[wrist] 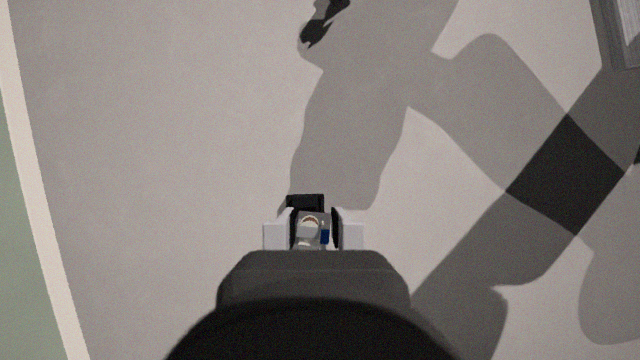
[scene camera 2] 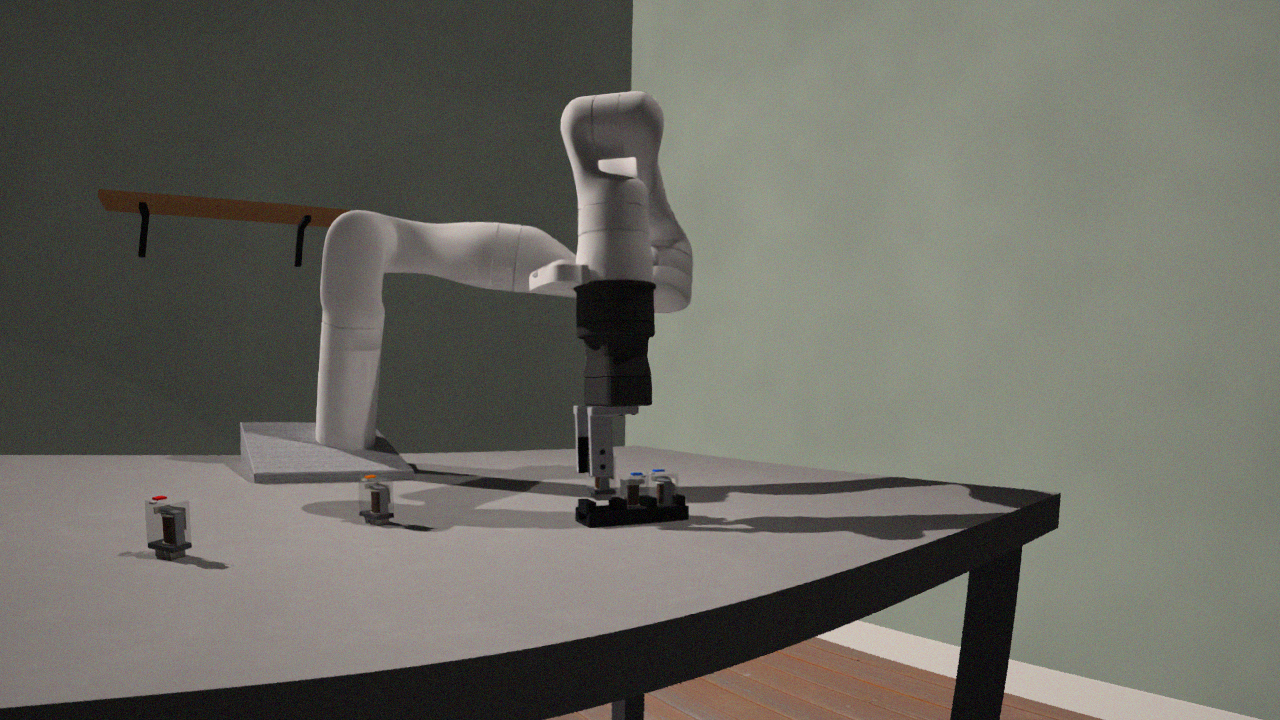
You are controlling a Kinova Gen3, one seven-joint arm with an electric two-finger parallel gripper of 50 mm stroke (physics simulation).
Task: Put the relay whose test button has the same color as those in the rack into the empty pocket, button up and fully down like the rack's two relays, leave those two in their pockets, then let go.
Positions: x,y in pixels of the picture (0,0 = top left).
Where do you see an orange-button relay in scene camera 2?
376,503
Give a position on a blue-button relay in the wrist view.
313,230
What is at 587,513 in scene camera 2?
A black rack.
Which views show the blue-button relay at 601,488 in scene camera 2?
The wrist view and scene camera 2: all of them.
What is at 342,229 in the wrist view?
My gripper.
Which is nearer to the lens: the red-button relay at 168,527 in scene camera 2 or the blue-button relay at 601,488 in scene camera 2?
The red-button relay.
